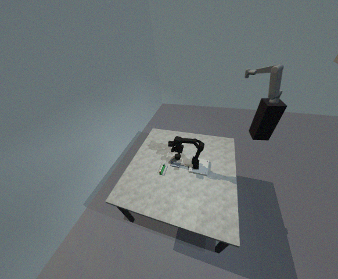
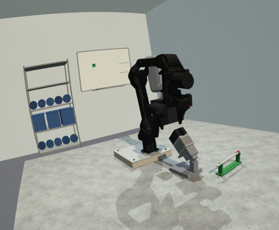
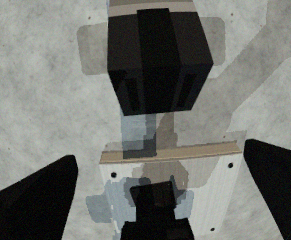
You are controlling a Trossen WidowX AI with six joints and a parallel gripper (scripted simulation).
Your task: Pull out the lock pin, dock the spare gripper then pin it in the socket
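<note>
Right now my gripper tip is 220 mm short of the green cradle, 90 mm to the right of it and 150 mm above it. The rest, counted from my gripper tip: grey socket: 90 mm ahead, 10 mm to the right, 120 mm below; then spare gripper: 60 mm ahead, 10 mm to the right, 60 mm below.
</note>
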